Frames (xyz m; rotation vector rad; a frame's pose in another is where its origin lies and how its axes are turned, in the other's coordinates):
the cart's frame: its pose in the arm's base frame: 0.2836 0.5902 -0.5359 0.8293 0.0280 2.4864
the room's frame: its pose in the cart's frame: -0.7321 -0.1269 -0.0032 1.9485 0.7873 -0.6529
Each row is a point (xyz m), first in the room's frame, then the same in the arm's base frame.
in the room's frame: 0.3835 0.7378 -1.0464
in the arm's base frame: 0.1989 0.0706 0.1719
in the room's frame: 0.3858 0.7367 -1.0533
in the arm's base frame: 0.1950 0.0650 0.1748
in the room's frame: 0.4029 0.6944 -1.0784
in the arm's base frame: 0.1730 0.0229 0.1535
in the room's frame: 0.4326 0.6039 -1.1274
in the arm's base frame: 0.1337 -0.0648 0.1062
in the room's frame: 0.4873 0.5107 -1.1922
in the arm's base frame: 0.0664 -0.1618 0.0621
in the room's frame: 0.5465 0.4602 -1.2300
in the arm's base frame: 0.0006 -0.2110 0.0350
